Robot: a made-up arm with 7 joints.
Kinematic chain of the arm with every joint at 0, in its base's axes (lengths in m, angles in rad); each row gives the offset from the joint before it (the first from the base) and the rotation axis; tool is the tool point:
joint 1: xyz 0 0 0.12 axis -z
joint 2: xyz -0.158 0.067 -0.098 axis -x
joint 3: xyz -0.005 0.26 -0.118 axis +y
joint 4: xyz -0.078 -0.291 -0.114 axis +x
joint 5: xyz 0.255 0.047 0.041 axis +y
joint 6: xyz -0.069 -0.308 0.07 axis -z
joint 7: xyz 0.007 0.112 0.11 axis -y
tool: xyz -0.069 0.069 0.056
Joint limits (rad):
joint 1: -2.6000..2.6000
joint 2: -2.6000..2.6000
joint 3: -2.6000..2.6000
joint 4: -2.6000..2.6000
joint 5: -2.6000..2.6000
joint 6: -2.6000..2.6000
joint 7: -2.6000..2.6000
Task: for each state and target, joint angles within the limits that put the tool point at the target. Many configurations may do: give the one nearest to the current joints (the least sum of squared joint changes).
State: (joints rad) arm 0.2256 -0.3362 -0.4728 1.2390 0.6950 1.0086 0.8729
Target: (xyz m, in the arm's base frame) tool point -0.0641 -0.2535 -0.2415
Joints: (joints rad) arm 0.6947 0.2153 0.0756 1.3891 0.3529 1.0941 0.6639
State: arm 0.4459 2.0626 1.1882 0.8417 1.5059 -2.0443 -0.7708
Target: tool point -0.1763 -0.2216 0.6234
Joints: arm 0.5116 1.8578 1.1468 0.6688 1.3943 -1.8760 -0.8487
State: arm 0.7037 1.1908 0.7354 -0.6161 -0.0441 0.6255 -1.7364
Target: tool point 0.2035 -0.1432 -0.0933
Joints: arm 0.3585 0.9898 0.6606 -0.8822 0.2495 0.9384 -1.6854
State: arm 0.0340 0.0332 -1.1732 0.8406 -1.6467 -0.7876 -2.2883
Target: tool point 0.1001 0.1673 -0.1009
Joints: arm -0.0563 -0.1621 -1.3380 1.0154 -1.8983 -0.9321 -2.3105
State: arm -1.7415 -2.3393 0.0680 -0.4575 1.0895 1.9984 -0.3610
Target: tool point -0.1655 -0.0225 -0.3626
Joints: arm -2.1023 -2.6000 -0.6067 -0.4554 0.7297 2.2791 -0.4574
